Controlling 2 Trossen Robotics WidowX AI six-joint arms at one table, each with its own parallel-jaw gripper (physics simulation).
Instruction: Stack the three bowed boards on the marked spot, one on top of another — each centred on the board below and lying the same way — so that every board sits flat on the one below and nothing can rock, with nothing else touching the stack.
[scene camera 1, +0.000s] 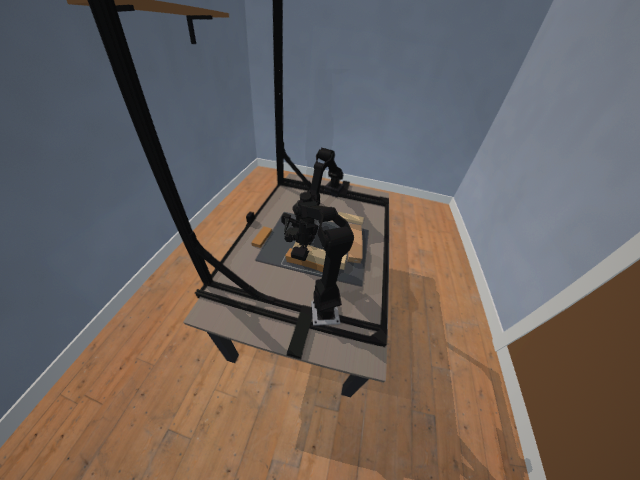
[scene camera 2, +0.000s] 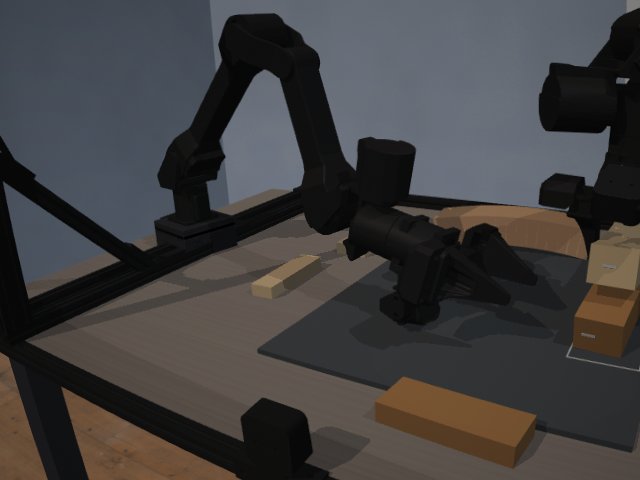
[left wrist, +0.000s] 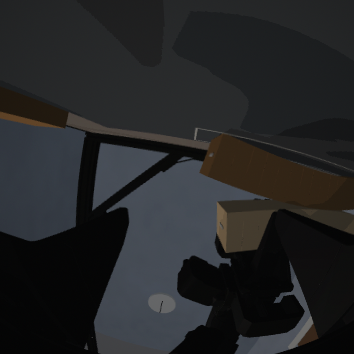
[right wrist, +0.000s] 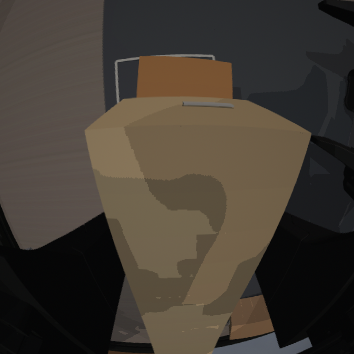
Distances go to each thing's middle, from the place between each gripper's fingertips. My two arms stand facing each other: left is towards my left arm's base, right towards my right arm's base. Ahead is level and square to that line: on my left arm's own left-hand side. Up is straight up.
Right now my right hand is 40 mm short of the brown bowed board (scene camera 2: 599, 324), 10 mm to the left of it and 30 mm above it. Also, from my right hand: pale bowed board (scene camera 2: 606, 266) 70 mm ahead, 10 mm to the right, 20 mm above; tan bowed board (scene camera 2: 542, 229) 240 mm ahead, 150 mm to the left, 30 mm below; flat brown block (scene camera 2: 493, 432) 230 mm behind, 130 mm to the left, 50 mm below.
Right now the brown bowed board is 11 cm to the right of my left hand, 11 cm ahead of it and 3 cm below it. From my left hand the other things lie so: pale bowed board (13 cm ahead, 11 cm to the right, 2 cm above); then tan bowed board (30 cm ahead, 5 cm to the left, 3 cm below); then flat brown block (17 cm behind, 5 cm below, 3 cm to the left).
